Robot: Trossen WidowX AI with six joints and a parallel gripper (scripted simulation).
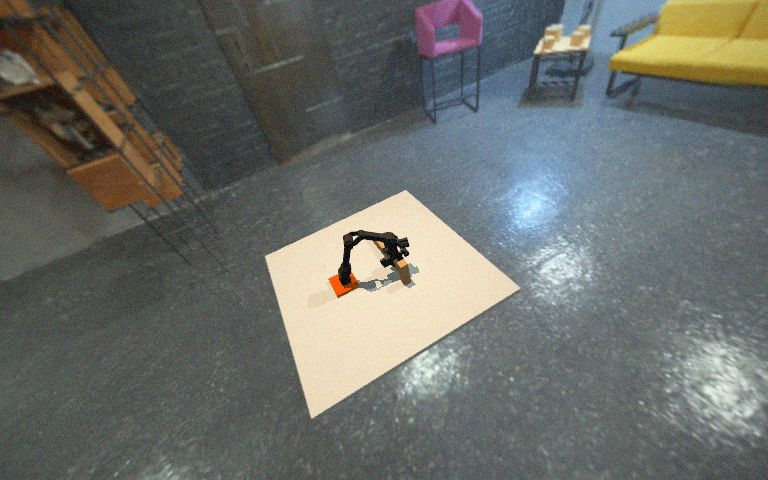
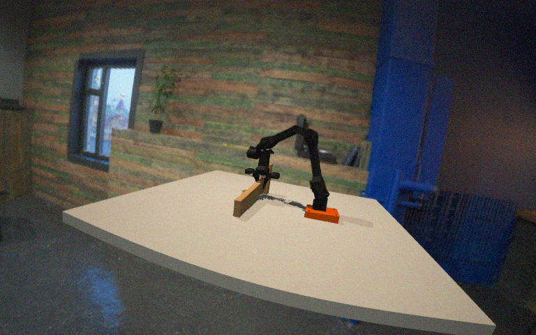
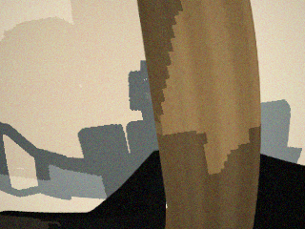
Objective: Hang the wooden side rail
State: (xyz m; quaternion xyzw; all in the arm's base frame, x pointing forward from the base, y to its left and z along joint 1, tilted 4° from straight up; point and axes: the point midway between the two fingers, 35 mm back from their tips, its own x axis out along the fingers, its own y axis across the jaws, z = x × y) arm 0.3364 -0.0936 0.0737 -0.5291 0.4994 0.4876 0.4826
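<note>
Right now the headboard post is 11 cm to the right of my gripper tip and 4 cm above it.
</note>
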